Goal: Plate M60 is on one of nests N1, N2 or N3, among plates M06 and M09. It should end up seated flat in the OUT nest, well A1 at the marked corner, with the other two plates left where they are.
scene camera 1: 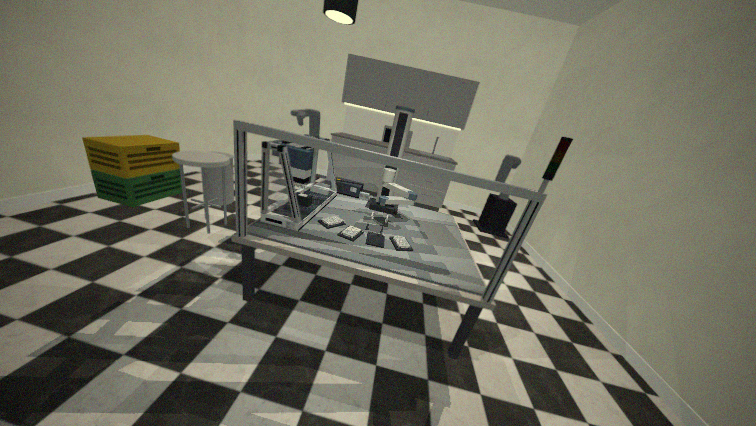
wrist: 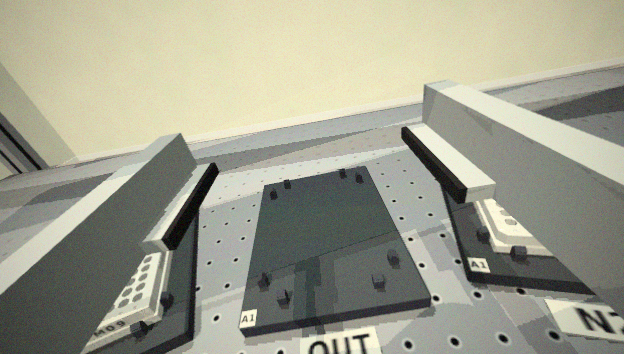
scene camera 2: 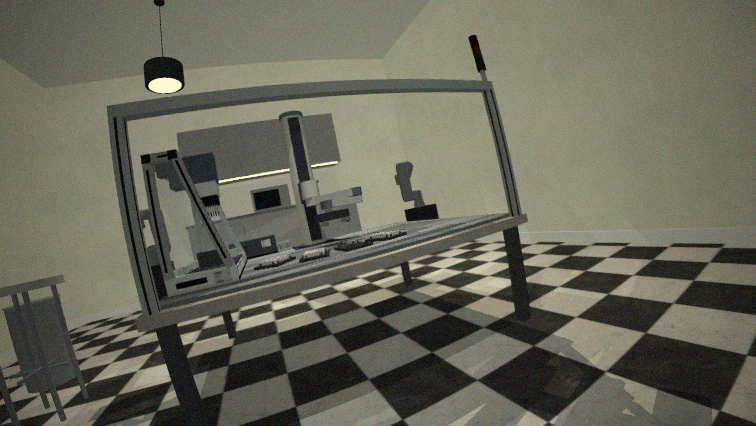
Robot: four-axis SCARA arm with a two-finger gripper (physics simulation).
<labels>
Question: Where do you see a nest N2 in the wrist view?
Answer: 481,264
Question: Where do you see an OUT nest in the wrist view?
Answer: At 326,249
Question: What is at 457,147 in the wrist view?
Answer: My gripper.
</labels>
